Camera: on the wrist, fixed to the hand. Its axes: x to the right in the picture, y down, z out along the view.
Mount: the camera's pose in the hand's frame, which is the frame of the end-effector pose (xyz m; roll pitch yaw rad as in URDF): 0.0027 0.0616 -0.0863 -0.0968 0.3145 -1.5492
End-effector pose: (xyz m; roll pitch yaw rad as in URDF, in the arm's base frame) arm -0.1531 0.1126 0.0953 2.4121 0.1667 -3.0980
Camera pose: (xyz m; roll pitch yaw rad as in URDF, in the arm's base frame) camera -0.1727 0.1001 0.1988 -3.0720 0.4125 -1.4763
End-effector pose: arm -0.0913 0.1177 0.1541 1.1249 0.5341 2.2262
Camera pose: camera -0.1812 0.0633 0.1685 -1.4488 1.0423 -0.6527
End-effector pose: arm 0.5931 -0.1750 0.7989 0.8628 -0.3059 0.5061
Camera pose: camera 0.5466 -0.0800 0.7908 0.6143 1.0641 -0.4044
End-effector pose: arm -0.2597 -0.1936 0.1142 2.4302 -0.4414 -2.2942
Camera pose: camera -0.2242 -0.1680 0.2108 2.5580 0.3476 -0.9200
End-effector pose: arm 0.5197 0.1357 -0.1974 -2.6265 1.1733 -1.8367
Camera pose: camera 0.4158 0.1201 -0.1826 -1.9489 -0.2698 -1.0608
